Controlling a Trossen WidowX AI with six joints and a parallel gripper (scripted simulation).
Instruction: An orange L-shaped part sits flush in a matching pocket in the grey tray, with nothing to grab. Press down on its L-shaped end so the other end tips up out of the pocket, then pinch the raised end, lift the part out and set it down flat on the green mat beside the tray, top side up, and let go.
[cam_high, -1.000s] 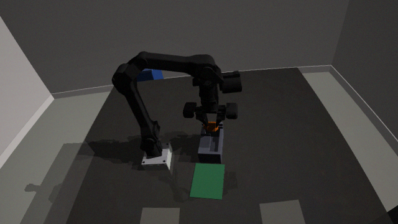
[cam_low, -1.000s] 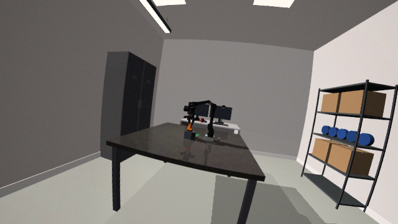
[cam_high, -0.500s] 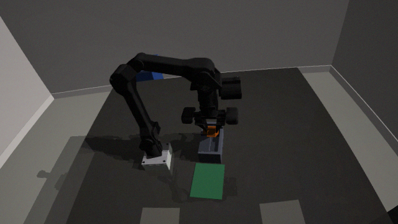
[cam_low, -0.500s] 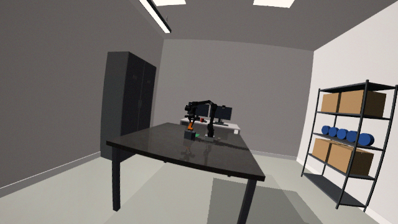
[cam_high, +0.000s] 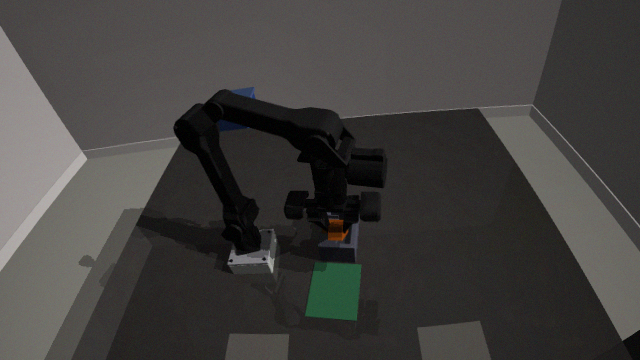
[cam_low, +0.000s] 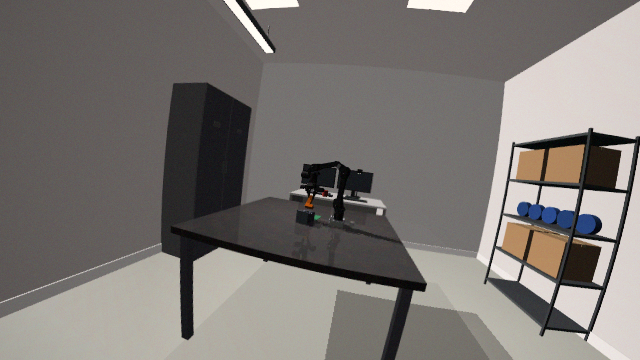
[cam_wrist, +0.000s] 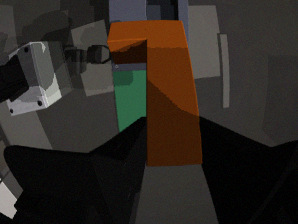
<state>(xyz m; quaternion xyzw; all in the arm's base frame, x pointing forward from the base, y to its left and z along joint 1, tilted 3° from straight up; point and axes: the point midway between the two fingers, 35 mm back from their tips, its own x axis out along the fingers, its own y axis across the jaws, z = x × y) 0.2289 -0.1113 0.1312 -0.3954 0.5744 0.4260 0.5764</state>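
The green mat is 3 cm behind my gripper tip, 5 cm to the right of it and 17 cm below it. The rest, counted from my gripper tip: orange L-shaped part (3 cm to the left, 3 cm below).
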